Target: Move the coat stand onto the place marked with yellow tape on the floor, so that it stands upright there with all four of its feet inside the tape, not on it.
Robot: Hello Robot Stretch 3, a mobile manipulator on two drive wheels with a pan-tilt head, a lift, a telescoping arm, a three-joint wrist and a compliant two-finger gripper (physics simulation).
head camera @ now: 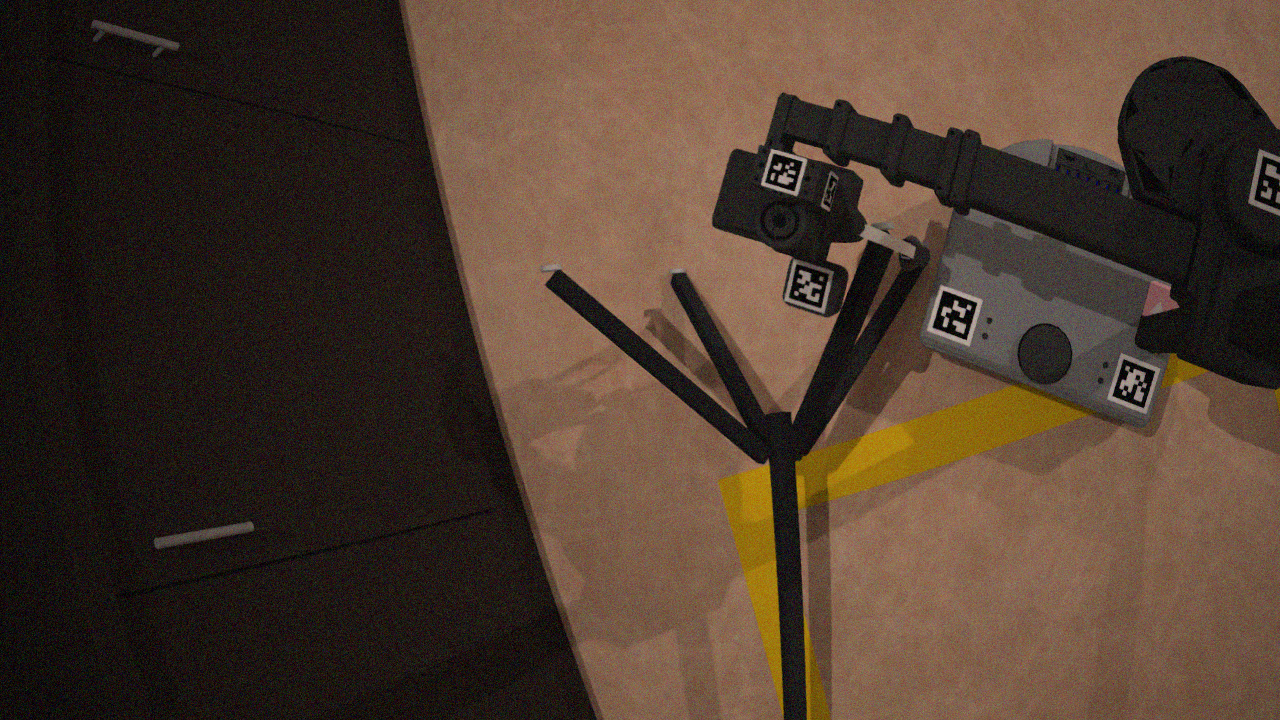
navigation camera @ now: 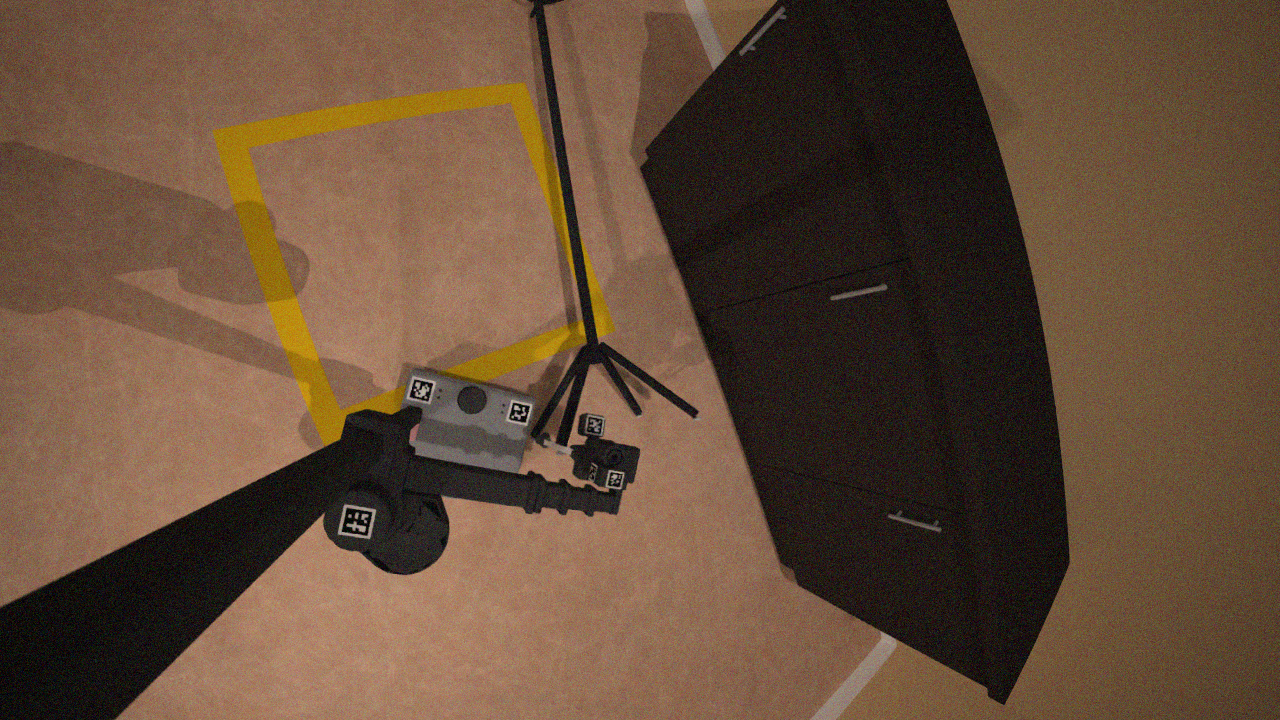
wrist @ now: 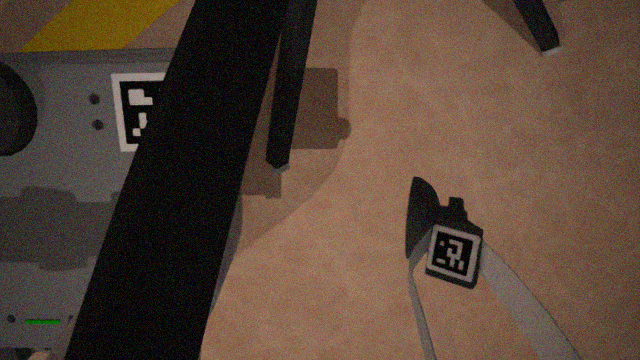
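Pixels of known places: gripper, fingertip midpoint: (wrist: 302,210); robot's base, link origin: (head camera: 1042,350) (navigation camera: 470,398) (wrist: 101,105).
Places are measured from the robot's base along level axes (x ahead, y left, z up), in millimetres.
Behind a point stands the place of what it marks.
The black coat stand (head camera: 785,555) {z 190, x 348, y -234 mm} (navigation camera: 570,205) {z 171, x 624, y -113 mm} (wrist: 170,190) {z 366, x -6, y -217 mm} lies on its side. Its pole runs along one side of the yellow tape square (head camera: 957,434) {z 1, x 153, y -86 mm} (navigation camera: 393,111) {z 1, x 800, y 493 mm} (wrist: 100,25) {z 1, x 92, y -12 mm}, with the leg hub at a corner. In the navigation view, its legs spread outside the square, toward my gripper and the cabinet. My gripper (head camera: 863,268) (navigation camera: 567,433) {z 262, x -47, y -244 mm} (wrist: 302,210) {z 262, x -47, y -244 mm} is partly open. In the wrist view, one leg passes in front of the left finger and hides it. The right fingertip stands apart from that leg, over the floor.
A dark cabinet (head camera: 268,313) {z 541, x 231, y -836 mm} (navigation camera: 832,358) {z 602, x 306, y -780 mm} with pale handles stands beside the legs. My grey base (head camera: 1038,295) {z 160, x -61, y -30 mm} (navigation camera: 469,429) {z 159, x -73, y -12 mm} (wrist: 60,175) {z 160, x -50, y -47 mm} overlaps the near tape edge in view, close to the legs. A pale floor strip (navigation camera: 854,676) {z 22, x -1123, y -2217 mm} shows past the cabinet.
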